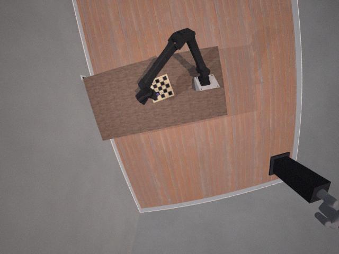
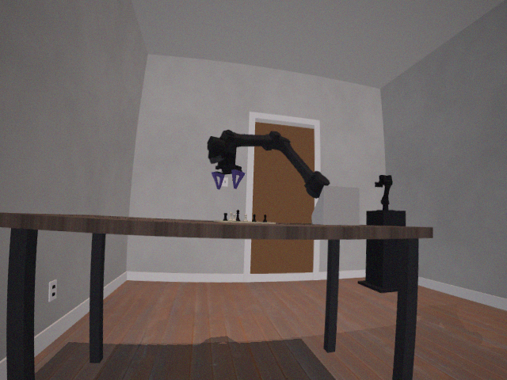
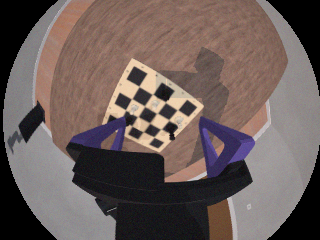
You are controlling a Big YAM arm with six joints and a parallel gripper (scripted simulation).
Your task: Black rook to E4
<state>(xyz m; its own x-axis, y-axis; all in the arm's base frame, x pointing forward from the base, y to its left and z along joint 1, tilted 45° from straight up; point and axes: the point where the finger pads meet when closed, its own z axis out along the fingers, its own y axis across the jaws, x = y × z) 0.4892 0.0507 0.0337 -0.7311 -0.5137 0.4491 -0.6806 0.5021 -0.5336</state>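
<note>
Right now my hand is 130 mm above the black piece and 10 mm to the left of it. The rest, counted from my hand: chessboard 150 mm below, 80 mm behind, 20 mm to the right; white piece 120 mm below, 90 mm to the right, 30 mm behind.
</note>
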